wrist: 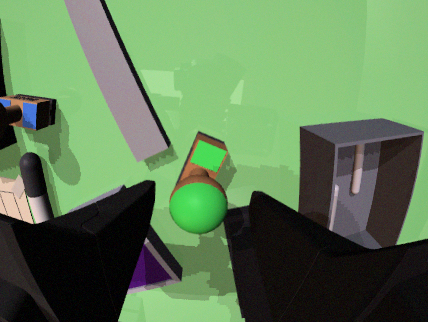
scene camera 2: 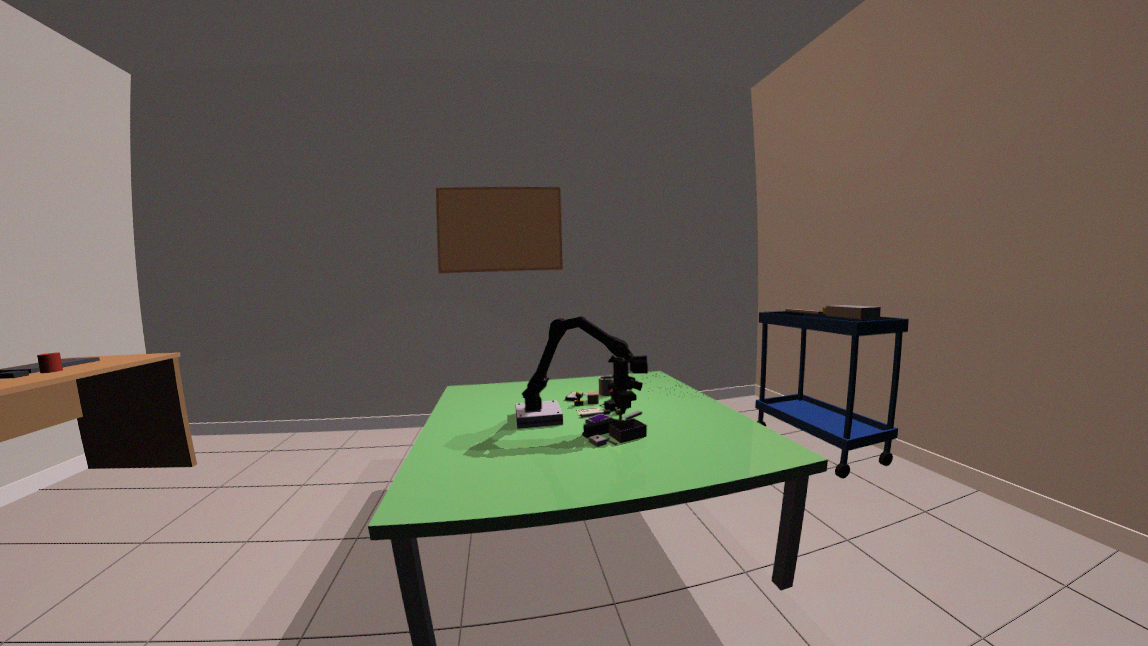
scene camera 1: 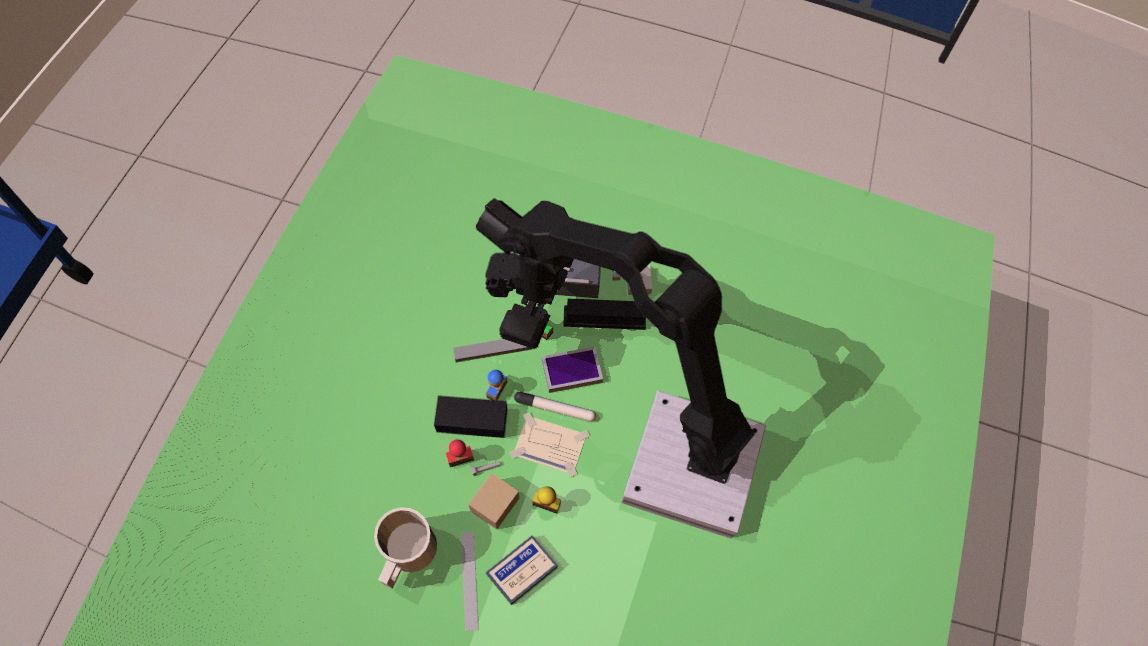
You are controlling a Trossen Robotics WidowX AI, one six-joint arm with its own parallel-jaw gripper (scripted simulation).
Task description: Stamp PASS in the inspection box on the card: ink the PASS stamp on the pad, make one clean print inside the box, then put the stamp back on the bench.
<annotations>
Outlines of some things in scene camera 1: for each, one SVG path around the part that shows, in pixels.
My gripper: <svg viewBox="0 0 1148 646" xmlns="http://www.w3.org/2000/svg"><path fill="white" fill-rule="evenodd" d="M493 253L490 256L485 272L485 289L493 297L507 297L510 291L516 289L517 294L523 295L521 304L526 305L524 307L514 303L512 310L507 310L499 328L500 336L502 339L534 349L538 347L550 315L545 314L543 307L545 304L552 304L555 294L565 282L568 271L562 269L548 281L534 282L522 274L520 270L520 255L516 253Z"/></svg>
A marker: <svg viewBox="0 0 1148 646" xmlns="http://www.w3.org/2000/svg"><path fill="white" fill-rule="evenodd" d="M514 395L515 402L588 422L593 422L596 419L595 412L523 392L517 392Z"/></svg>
A mug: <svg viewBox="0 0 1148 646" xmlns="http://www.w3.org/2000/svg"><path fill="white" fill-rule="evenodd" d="M411 508L390 510L378 520L379 522L375 528L375 544L381 555L387 560L380 574L379 581L392 589L401 570L411 573L420 571L433 561L437 550L436 536L425 517Z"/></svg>
</annotations>
